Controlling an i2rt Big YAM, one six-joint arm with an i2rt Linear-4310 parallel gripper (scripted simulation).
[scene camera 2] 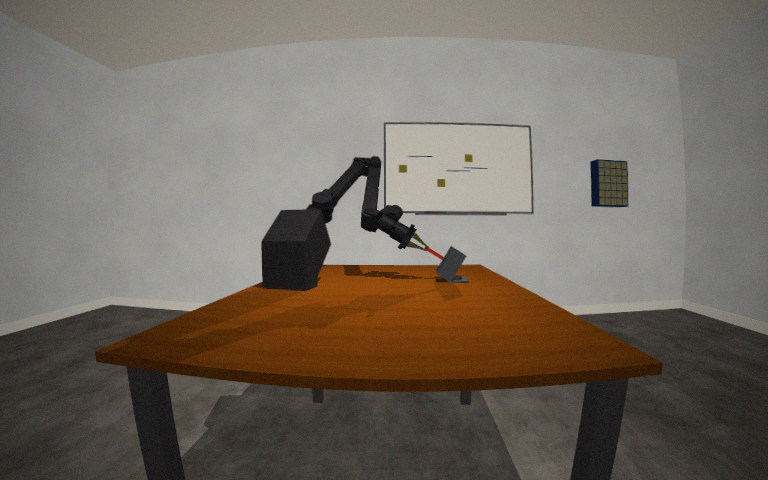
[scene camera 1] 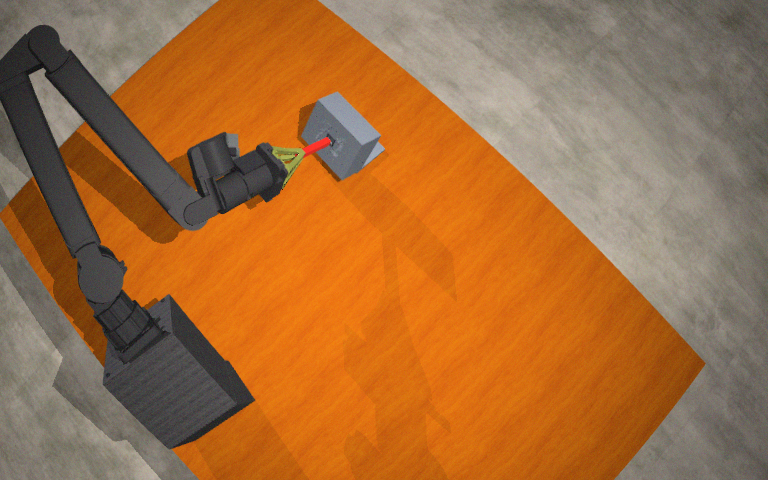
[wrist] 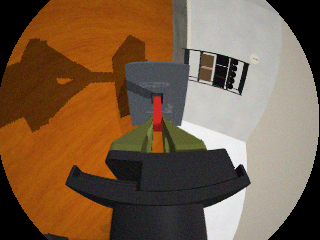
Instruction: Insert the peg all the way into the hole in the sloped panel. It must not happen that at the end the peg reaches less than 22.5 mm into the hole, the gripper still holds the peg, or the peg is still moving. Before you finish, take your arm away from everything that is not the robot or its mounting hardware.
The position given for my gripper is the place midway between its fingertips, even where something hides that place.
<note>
I see my gripper (scene camera 1: pixel 302 153).
My gripper is seen too in the wrist view (wrist: pixel 157 120).
</note>
